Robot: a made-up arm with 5 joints.
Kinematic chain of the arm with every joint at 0, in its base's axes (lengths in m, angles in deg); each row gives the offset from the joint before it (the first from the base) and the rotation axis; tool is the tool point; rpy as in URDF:
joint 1: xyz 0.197 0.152 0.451 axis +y
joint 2: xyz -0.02 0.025 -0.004 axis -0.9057 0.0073 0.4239
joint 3: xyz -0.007 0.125 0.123 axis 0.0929 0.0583 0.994
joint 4: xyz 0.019 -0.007 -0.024 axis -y
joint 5: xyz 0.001 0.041 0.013 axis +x
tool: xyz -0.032 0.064 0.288 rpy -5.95 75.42 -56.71
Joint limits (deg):
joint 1: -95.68..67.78
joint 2: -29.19..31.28
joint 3: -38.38..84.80
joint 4: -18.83..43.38
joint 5: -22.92..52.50
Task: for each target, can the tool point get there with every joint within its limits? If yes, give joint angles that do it. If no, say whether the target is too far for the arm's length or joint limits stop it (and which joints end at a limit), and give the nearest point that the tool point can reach.
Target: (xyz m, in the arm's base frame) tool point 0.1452 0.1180 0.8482
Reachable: yes | joints -12.54 -22.31 10.91 -12.08 26.62
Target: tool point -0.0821 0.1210 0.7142
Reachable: yes | joints -46.07 -16.66 64.71 8.83 23.70
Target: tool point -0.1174 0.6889 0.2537
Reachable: no: too far | nearest point -0.0442 0.5757 0.2996 | short by 0.142 m
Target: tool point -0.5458 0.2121 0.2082
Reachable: no: too far | nearest point -0.2483 0.2370 0.3088 | short by 0.315 m
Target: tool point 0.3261 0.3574 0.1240
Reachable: no: joint limits stop it (at a limit: joint 1, joint 2, joint 4, joint 5) | nearest point 0.1113 0.4883 0.1236 | short by 0.252 m
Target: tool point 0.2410 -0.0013 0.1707
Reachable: no: joint limits stop it (at a limit: joint 1, joint 2, joint 4, joint 5) | nearest point 0.0225 0.0281 0.2647 | short by 0.240 m
